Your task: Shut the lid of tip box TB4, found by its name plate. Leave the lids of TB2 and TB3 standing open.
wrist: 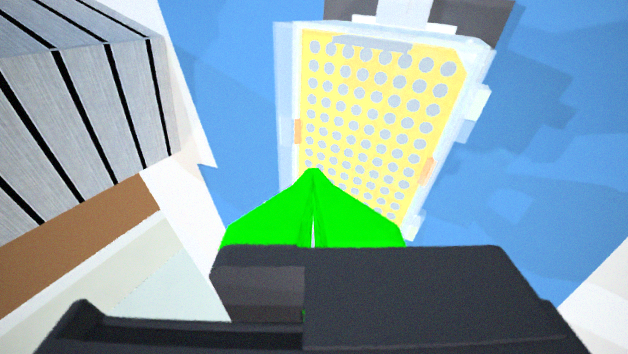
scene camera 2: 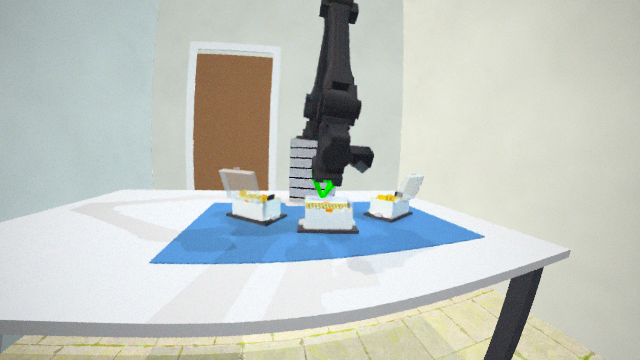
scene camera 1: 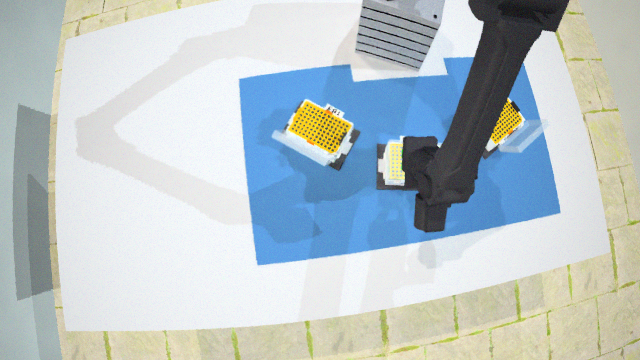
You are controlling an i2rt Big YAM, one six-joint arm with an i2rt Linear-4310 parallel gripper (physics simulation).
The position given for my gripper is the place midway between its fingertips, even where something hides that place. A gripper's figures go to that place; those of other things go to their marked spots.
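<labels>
A blue mat [wrist: 535, 177] is there, 0.21 m from the lens. My gripper [wrist: 313, 177], I see, is 0.13 m from the lens.
</labels>
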